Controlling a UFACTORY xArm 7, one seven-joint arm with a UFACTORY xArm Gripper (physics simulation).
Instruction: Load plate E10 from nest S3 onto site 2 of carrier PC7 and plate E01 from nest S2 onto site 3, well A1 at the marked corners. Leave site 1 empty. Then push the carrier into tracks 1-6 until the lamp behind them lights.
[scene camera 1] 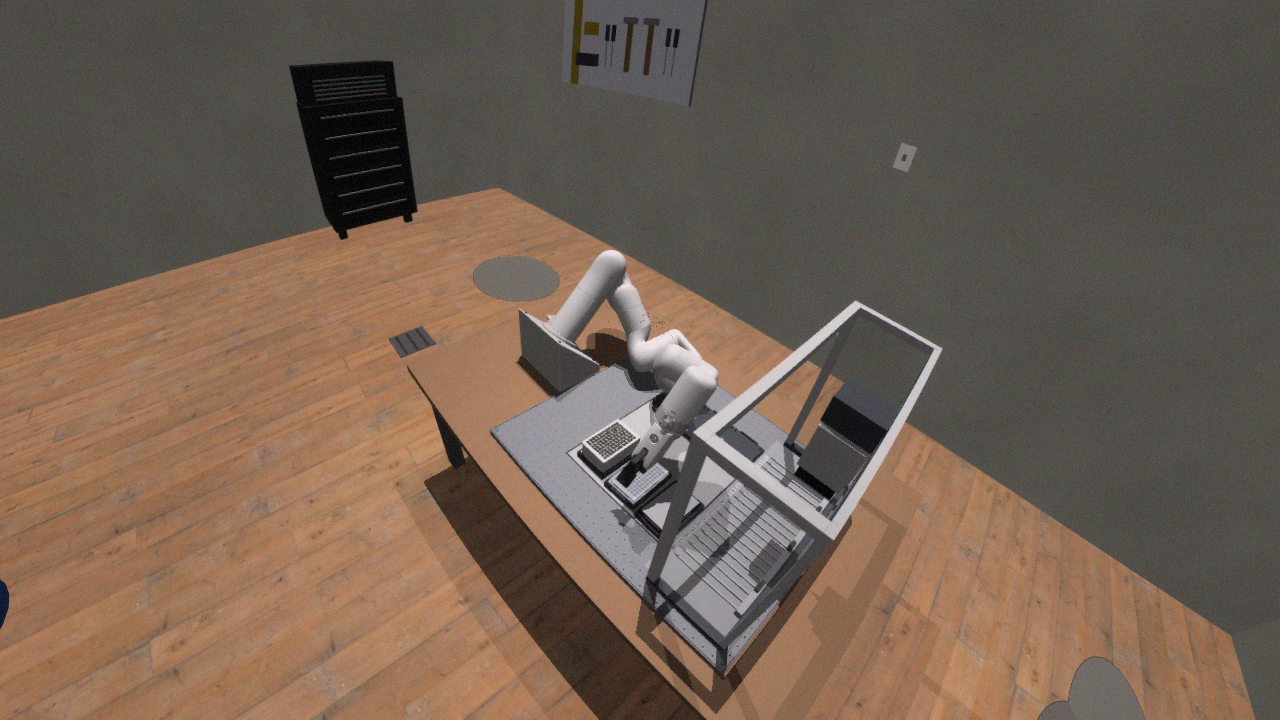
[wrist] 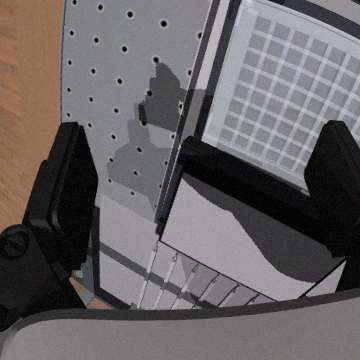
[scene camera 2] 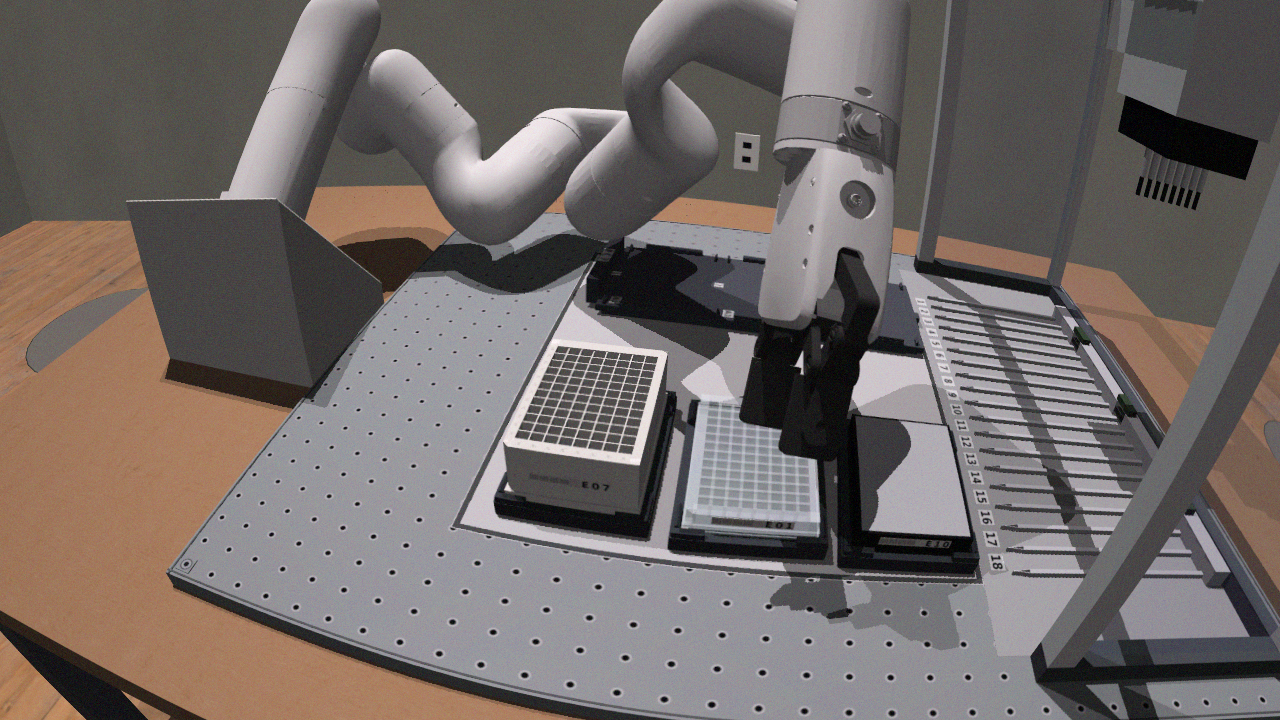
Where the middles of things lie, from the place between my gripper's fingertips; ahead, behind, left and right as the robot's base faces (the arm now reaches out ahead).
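Clear well plate (scene camera 2: 740,484): from my hand, 5 cm to the left, 1 cm behind, 6 cm below. Dark carrier (scene camera 2: 664,283), same hand: 31 cm to the left, 1 cm behind, 6 cm below. Pipetting head (scene camera 2: 1195,84), same hand: 26 cm above, 33 cm ahead, 18 cm to the left. Going by their middles, of the things named here: clear well plate nearest to my hand, pipetting head farthest from it.
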